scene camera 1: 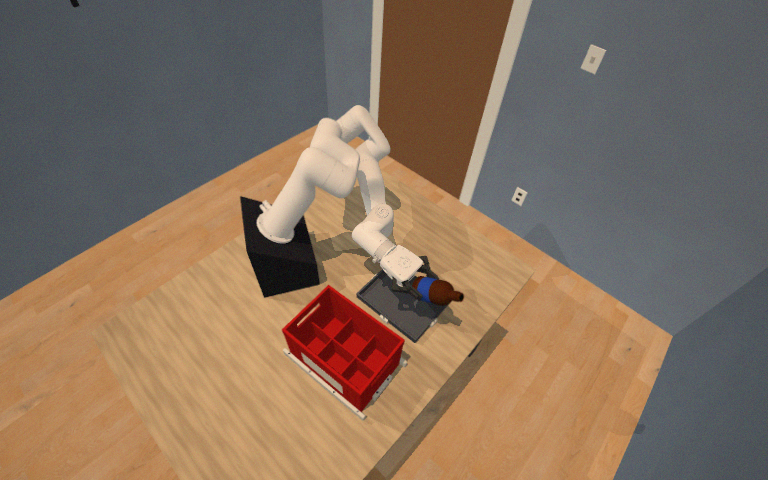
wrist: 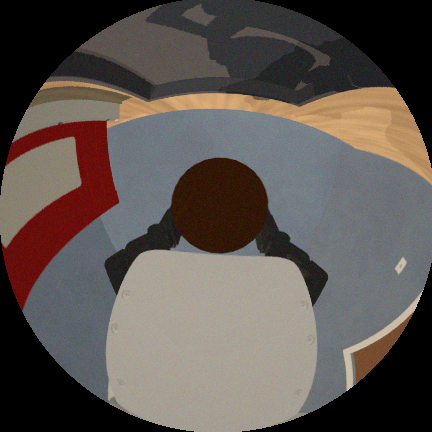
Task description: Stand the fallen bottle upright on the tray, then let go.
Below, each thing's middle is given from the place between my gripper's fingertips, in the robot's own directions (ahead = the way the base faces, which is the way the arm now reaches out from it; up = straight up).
Labels:
Right now the brown bottle point(scene camera 1: 435, 291) is 20 mm ahead of my hand and 10 mm above it.

